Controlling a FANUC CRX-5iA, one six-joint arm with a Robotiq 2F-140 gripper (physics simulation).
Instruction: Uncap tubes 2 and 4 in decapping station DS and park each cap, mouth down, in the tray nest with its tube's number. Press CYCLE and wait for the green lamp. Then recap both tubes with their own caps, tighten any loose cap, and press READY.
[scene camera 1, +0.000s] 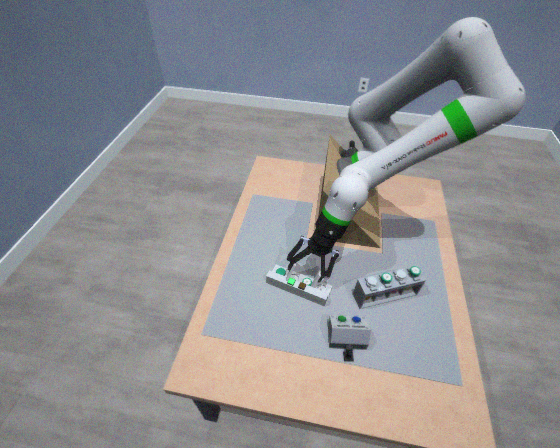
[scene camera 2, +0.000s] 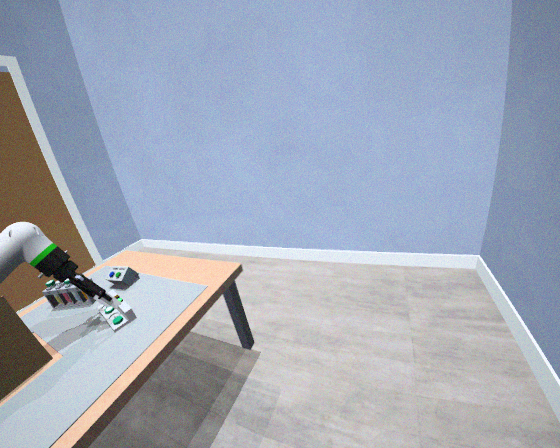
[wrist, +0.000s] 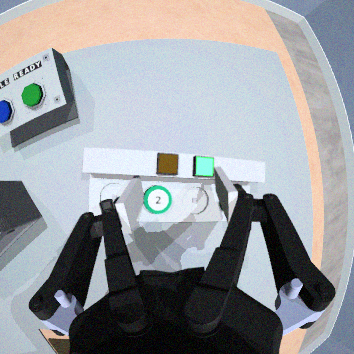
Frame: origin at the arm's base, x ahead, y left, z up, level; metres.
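Seen in the pictures: gripper, fingertip midpoint: (scene camera 1: 299, 282) (scene camera 2: 114, 305) (wrist: 177, 182).
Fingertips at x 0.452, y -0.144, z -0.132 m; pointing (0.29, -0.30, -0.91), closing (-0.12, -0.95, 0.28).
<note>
A point is followed by its place in that frame.
My gripper (scene camera 1: 306, 275) @(x 0.452, y -0.144, z -0.132 m) (scene camera 2: 111, 300) @(x 0.452, y -0.144, z -0.132 m) (wrist: 177, 182) @(x 0.452, y -0.144, z -0.132 m) is open, its fingers wide apart over the cap tray (scene camera 1: 315, 296) @(x 0.503, y -0.086, z -0.124 m) (wrist: 100, 162) @(x 0.493, y -0.066, z -0.119 m). The green-rimmed cap marked 2 (scene camera 1: 307, 282) @(x 0.441, y -0.117, z -0.142 m) (scene camera 2: 109, 310) @(x 0.432, y -0.132, z -0.142 m) (wrist: 157, 200) @(x 0.437, y -0.118, z -0.143 m) sits number up in the tray, between the fingers but touching neither. Another green cap (scene camera 1: 281, 271) @(x 0.408, y -0.214, z -0.144 m) (scene camera 2: 117, 320) @(x 0.405, y -0.223, z -0.144 m) sits at the tray's end, with no readable number; the right finger hides it in the wrist view. The green lamp (scene camera 1: 291, 281) @(x 0.466, y -0.172, z -0.111 m) (wrist: 203, 166) @(x 0.464, y -0.171, z -0.111 m) looks lit, beside a dark amber one (wrist: 167, 163) @(x 0.475, y -0.134, z -0.111 m). Station DS (scene camera 1: 358, 295) @(x 0.480, y 0.057, z -0.122 m) has two green-capped tubes (scene camera 1: 386, 277) @(x 0.448, y 0.132, z -0.043 m) (scene camera 1: 414, 271) @(x 0.411, y 0.225, z -0.043 m) and two pale, uncapped-looking positions.
The button box (scene camera 1: 349, 334) @(x 0.633, y 0.022, z -0.098 m) (scene camera 2: 129, 276) @(x 0.612, y -0.034, z -0.123 m) (wrist: 42, 117) @(x 0.583, y 0.016, z -0.161 m) has a green READY button (scene camera 1: 342, 318) @(x 0.587, y 0.000, z -0.092 m) (scene camera 2: 118, 275) @(x 0.580, y -0.010, z -0.098 m) (wrist: 32, 95) @(x 0.581, y -0.004, z -0.096 m) and a blue button (scene camera 1: 356, 319) @(x 0.584, y 0.043, z -0.092 m) (scene camera 2: 111, 274) @(x 0.577, y 0.040, z -0.097 m) (wrist: 5, 111) @(x 0.577, y 0.036, z -0.096 m). An angled brown panel structure (scene camera 1: 324, 185) @(x 0.184, y -0.097, z 0.089 m) (scene camera 2: 20, 350) @(x 0.169, y -0.100, z -0.077 m) stands near the arm's base.
</note>
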